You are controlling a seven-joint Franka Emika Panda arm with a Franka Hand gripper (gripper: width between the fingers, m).
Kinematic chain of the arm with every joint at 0, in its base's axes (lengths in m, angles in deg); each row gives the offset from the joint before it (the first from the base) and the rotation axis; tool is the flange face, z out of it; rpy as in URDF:
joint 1: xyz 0 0 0.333 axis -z
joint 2: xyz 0 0 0 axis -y
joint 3: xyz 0 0 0.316 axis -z
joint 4: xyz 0.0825 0 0 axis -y
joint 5: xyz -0.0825 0 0.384 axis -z
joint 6: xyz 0 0 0 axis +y
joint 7: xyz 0.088 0 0 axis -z
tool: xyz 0 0 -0.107 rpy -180 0 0
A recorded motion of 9 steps. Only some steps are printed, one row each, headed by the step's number.
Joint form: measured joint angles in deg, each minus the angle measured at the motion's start. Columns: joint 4, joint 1, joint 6, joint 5, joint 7, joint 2, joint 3.
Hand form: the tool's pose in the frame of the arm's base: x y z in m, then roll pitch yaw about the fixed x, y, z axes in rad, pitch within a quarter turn. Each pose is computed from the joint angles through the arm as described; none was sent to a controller.
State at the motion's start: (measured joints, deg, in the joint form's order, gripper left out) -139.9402 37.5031 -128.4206 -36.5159 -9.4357 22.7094 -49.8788
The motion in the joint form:
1: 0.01 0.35 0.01 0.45 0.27 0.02 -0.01
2: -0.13 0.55 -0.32 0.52 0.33 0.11 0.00
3: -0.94 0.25 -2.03 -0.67 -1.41 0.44 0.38
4: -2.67 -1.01 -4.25 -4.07 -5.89 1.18 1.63
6: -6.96 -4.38 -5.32 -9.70 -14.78 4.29 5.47
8: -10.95 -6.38 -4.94 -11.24 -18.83 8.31 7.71
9: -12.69 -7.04 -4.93 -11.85 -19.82 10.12 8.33
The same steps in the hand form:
1: 0.4441 0.1163 0.4027 -2.9307 -0.1092 -0.0423
2: 0.4444 0.1141 0.4027 -2.9337 -0.1136 -0.0480
3: 0.4438 0.1106 0.4020 -2.9285 -0.1416 -0.0425
4: 0.4394 0.1056 0.3995 -2.9044 -0.1842 -0.0211
6: 0.4204 0.0925 0.3945 -2.8776 -0.2369 0.0342
8: 0.3995 0.0821 0.3905 -2.9005 -0.2553 0.0707
9: 0.3905 0.0780 0.3884 -2.9110 -0.2619 0.0753

